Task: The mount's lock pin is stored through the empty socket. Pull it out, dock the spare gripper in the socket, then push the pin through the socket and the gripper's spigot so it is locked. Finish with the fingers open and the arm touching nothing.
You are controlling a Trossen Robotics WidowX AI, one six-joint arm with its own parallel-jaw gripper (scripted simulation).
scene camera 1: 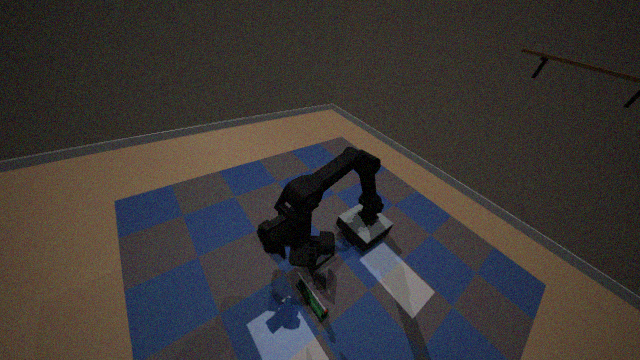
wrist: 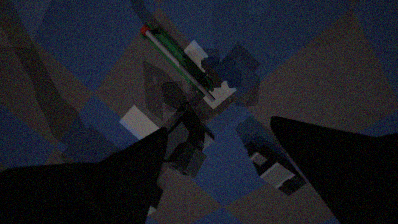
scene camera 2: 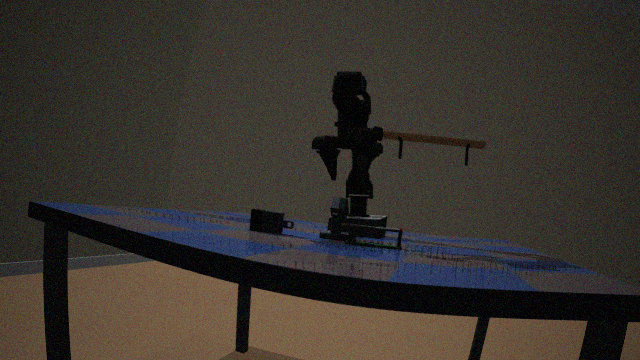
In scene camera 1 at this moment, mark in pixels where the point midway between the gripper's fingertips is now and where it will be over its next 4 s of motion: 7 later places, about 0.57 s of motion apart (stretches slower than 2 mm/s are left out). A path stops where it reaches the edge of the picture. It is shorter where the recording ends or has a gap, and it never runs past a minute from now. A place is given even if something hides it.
The gripper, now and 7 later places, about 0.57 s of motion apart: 300, 258; 280, 237; 269, 216; 268, 219; 269, 227; 269, 231; 269, 235; 271, 232
